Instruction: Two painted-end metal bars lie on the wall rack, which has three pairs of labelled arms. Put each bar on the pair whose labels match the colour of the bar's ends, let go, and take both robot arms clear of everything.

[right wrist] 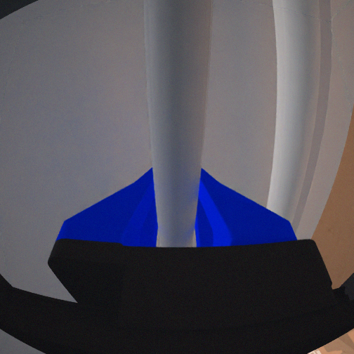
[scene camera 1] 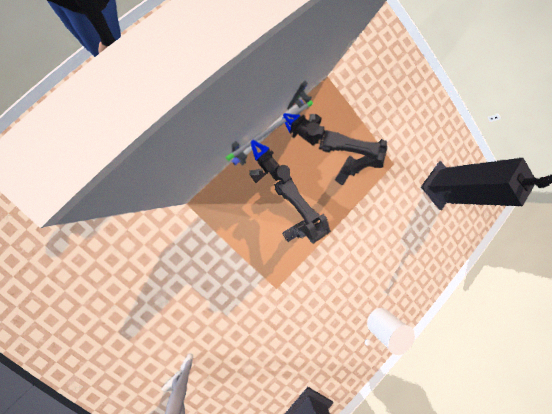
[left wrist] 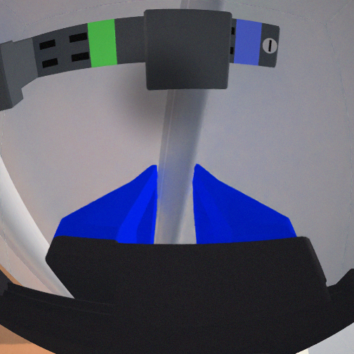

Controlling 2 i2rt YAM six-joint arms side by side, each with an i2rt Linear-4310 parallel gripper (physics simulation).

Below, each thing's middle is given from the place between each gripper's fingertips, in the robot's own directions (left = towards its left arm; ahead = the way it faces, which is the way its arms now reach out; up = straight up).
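Green-ended bar (right wrist: 177,47): 20 mm above my right hand and 90 mm to the left of it.
The bar, counted from my left hand: 12 cm to the right, 3 cm behind, 2 cm below.
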